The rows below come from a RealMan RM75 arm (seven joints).
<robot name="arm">
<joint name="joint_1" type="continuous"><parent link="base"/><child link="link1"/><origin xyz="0.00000 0.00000 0.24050" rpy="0.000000 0.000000 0.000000"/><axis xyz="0 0 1"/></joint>
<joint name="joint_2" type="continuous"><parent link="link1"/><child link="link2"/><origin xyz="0.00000 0.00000 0.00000" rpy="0.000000 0.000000 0.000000"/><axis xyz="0 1 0"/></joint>
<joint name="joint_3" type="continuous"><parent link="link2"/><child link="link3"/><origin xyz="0.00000 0.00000 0.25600" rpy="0.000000 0.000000 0.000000"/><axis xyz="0 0 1"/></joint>
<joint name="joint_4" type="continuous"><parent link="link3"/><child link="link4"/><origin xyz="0.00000 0.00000 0.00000" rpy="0.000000 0.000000 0.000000"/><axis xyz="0 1 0"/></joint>
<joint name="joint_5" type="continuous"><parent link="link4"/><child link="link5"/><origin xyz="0.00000 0.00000 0.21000" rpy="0.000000 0.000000 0.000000"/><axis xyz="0 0 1"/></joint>
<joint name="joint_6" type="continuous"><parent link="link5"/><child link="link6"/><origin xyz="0.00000 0.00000 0.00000" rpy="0.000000 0.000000 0.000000"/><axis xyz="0 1 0"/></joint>
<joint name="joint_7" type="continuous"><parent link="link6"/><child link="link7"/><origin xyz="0.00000 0.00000 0.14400" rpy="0.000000 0.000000 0.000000"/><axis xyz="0 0 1"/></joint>
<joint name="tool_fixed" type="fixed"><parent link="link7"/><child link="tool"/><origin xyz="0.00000 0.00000 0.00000" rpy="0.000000 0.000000 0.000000"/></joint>
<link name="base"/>
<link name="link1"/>
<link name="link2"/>
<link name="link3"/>
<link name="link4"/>
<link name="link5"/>
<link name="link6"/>
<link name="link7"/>
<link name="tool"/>
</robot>
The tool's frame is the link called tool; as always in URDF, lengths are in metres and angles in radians. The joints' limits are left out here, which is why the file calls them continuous.
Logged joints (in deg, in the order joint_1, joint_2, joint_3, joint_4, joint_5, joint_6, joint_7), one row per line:
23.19 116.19 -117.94 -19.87 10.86 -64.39 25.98
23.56 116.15 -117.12 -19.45 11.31 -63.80 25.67
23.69 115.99 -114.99 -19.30 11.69 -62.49 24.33
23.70 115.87 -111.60 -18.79 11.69 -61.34 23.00
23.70 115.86 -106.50 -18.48 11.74 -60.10 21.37
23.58 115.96 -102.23 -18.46 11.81 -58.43 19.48
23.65 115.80 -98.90 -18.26 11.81 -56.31 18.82
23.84 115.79 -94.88 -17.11 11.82 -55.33 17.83
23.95 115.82 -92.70 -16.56 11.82 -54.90 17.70
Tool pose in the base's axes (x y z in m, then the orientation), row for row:
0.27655 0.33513 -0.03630 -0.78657 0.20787 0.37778 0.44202
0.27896 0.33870 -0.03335 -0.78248 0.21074 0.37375 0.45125
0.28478 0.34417 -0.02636 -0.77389 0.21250 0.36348 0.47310
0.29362 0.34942 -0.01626 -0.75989 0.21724 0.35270 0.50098
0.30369 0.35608 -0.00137 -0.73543 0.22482 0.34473 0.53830
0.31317 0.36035 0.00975 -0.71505 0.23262 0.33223 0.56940
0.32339 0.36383 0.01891 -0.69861 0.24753 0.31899 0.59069
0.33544 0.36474 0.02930 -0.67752 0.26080 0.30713 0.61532
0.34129 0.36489 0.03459 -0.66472 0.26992 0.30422 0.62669
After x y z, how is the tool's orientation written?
As a quaternion, x y z w.
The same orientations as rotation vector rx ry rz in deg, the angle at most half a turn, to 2 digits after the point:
-111.83 29.55 53.71
-110.79 29.84 52.92
-108.51 29.80 50.96
-105.25 30.09 48.85
-100.24 30.64 46.99
-96.19 31.29 44.69
-93.15 33.00 42.53
-89.43 34.42 40.54
-87.34 35.46 39.97

